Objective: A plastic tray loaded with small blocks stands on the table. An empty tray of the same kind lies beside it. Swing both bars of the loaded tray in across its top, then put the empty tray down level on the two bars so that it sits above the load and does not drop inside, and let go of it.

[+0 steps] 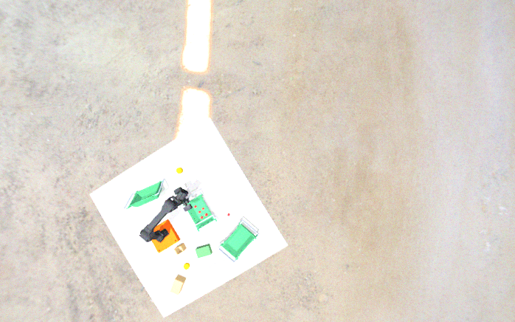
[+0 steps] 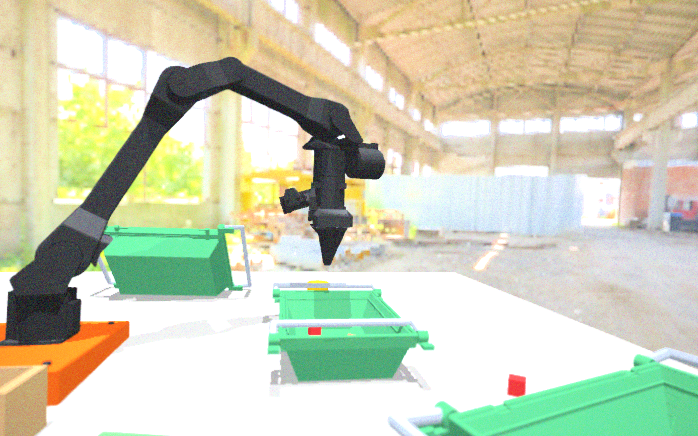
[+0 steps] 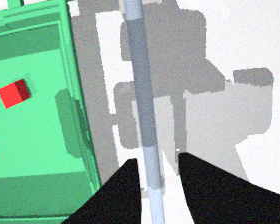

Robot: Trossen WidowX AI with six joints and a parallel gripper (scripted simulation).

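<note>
Right now my gripper tip is 29 cm past the green tray, 23 cm to the right of it and 3 cm above it. The rest, counted from my gripper tip: green block (45 cm to the right, 20 cm behind, 8 cm below).
</note>
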